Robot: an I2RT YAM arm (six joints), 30 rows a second.
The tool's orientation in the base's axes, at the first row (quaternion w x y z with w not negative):
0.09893, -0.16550, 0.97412, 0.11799
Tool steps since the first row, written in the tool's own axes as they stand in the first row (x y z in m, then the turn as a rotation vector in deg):
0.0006, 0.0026, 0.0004, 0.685, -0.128, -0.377
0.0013, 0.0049, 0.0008, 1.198, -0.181, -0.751
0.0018, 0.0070, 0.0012, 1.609, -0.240, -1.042
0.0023, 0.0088, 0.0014, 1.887, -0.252, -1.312
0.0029, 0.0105, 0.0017, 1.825, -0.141, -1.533
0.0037, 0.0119, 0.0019, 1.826, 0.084, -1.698
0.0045, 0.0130, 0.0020, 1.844, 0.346, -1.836
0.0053, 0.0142, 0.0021, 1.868, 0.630, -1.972
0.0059, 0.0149, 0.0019, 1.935, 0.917, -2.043
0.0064, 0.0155, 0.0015, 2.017, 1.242, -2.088
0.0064, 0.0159, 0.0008, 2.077, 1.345, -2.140
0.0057, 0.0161, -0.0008, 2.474, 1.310, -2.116
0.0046, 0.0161, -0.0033, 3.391, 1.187, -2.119
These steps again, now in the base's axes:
-0.0014, 0.0023, 0.0000, -0.648, -0.421, 0.175
-0.0028, 0.0043, -0.0001, -1.162, -0.722, 0.402
-0.0039, 0.0062, -0.0002, -1.567, -0.975, 0.572
-0.0050, 0.0078, -0.0001, -1.861, -1.140, 0.763
-0.0061, 0.0092, -0.0002, -1.876, -1.078, 1.009
-0.0072, 0.0103, -0.0003, -1.980, -0.915, 1.211
-0.0084, 0.0111, -0.0004, -2.109, -0.716, 1.390
-0.0095, 0.0120, -0.0004, -2.250, -0.499, 1.570
-0.0103, 0.0124, -0.0002, -2.422, -0.274, 1.678
-0.0111, 0.0127, 0.0001, -2.617, -0.012, 1.766
-0.0113, 0.0129, 0.0009, -2.717, 0.051, 1.822
-0.0110, 0.0129, 0.0026, -3.068, -0.094, 1.700
-0.0103, 0.0125, 0.0053, -3.875, -0.482, 1.467

